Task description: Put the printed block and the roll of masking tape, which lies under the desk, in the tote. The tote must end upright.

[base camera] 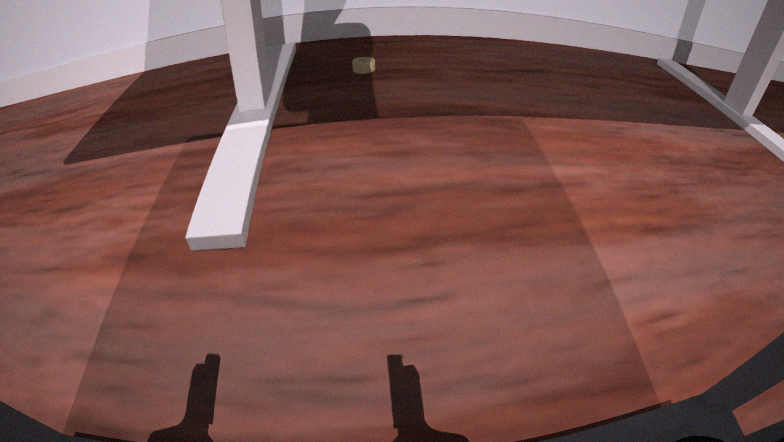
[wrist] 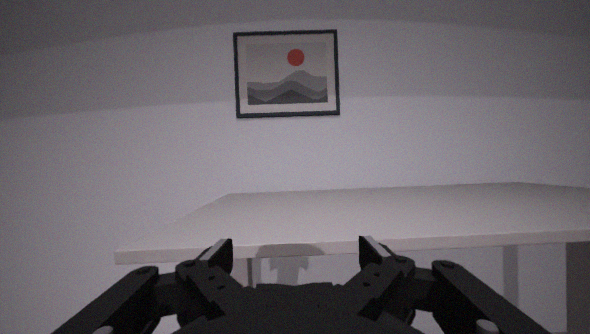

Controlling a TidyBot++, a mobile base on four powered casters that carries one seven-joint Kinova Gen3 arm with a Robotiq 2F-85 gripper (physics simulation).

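Places are measured from the arm's base along level axes (x back, y right, z up), in metres.
Where they show: gripper, fingertip midpoint: [wrist: 295, 251].
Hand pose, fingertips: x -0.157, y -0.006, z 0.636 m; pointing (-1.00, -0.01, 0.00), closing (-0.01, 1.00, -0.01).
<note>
After its pixels a point has its place.
The roll of masking tape [base camera: 363, 65] {z -0.376, x -0.920, y -0.005 m}, small and pale yellow, lies on the floor under the desk in the base camera view, near the back wall and to the right of the left desk leg. It lies in shadow. The desk [wrist: 380, 212] {z 0.554, x -0.619, y 0.216 m} shows its pale top in the wrist view. My gripper [wrist: 295, 251] {z 0.636, x -0.158, y -0.006 m} is open and empty, its fingers wide apart in front of the desk's front edge. In the base camera view its shadow falls on the floor at the bottom. The printed block and the tote do not show in either view.
The left desk leg [base camera: 247, 60] {z -0.271, x -0.740, y -0.200 m} stands on a long white foot [base camera: 225, 181] that reaches toward the base. The right desk leg [base camera: 757, 65] {z -0.232, x -0.815, y 1.011 m} stands at the right edge. The wall with its baseboard [base camera: 466, 21] {z -0.348, x -1.216, y 0.287 m} runs behind. A framed picture [wrist: 287, 95] {z 1.055, x -1.197, y -0.045 m} hangs above the desk.
</note>
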